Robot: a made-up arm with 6 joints.
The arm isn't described. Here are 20 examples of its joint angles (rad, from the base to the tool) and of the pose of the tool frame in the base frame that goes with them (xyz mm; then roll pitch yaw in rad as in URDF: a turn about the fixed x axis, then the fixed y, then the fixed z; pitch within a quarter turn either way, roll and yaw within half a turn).
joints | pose
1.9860 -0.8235 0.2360 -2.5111 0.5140 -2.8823 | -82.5 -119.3 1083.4 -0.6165 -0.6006 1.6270
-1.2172 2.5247 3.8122 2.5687 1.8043 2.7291 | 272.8 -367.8 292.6 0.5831 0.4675 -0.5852
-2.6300 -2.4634 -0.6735 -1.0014 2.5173 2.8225 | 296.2 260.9 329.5 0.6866 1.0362 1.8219
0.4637 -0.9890 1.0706 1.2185 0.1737 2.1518 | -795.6 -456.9 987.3 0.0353 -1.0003 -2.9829
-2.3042 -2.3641 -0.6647 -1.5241 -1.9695 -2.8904 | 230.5 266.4 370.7 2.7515 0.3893 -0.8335
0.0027 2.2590 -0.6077 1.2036 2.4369 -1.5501 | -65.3 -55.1 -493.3 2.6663 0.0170 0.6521
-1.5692 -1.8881 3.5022 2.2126 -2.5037 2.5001 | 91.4 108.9 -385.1 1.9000 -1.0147 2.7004
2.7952 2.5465 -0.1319 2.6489 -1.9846 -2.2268 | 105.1 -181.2 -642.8 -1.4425 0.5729 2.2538
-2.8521 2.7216 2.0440 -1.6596 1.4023 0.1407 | -588.3 -189.4 -856.1 0.7667 0.1741 1.9374
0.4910 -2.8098 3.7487 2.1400 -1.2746 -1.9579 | 261.9 233.6 -96.5 0.5203 -0.6131 -0.9068
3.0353 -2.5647 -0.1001 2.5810 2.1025 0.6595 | 829.9 -218.9 -6.9 2.0396 -0.2541 -2.7546
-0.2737 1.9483 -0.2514 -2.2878 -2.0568 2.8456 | 144.3 63.9 -446.4 0.7557 -0.0359 0.4564
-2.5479 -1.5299 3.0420 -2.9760 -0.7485 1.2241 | 678.8 276.1 -369.7 1.9578 0.9605 -2.3509
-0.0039 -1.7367 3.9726 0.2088 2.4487 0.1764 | -82.6 -149.4 -205.0 -2.7702 -1.2300 2.7304
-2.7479 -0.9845 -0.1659 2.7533 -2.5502 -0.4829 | 185.2 -76.4 1005.4 0.2122 0.2564 0.6137
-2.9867 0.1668 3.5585 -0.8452 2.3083 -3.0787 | 483.9 178.3 756.7 2.2119 0.3146 2.6749
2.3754 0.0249 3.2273 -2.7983 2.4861 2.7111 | 320.8 -508.7 816.9 0.8735 -0.6701 2.1105
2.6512 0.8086 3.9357 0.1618 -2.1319 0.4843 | 209.4 59.4 597.5 -0.1931 -0.9752 2.4056
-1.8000 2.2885 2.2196 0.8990 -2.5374 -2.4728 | -334.2 -1013.2 -129.1 0.2883 0.3006 1.8258
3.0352 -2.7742 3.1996 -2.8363 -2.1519 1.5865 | -349.5 -109.4 -600.9 -0.7219 -1.1850 -0.8374
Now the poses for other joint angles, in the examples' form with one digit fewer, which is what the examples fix.
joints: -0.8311 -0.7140 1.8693 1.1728 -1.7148 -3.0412
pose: -704 684 850 -2.302 -0.252 -2.060
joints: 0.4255 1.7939 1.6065 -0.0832 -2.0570 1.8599
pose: 1136 347 -65 1.151 0.892 -2.833
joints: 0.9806 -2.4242 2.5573 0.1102 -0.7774 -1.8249
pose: 1 -272 -837 -1.257 1.060 -2.002
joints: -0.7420 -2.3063 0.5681 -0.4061 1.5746 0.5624
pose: -841 580 0 -2.733 1.091 -2.857
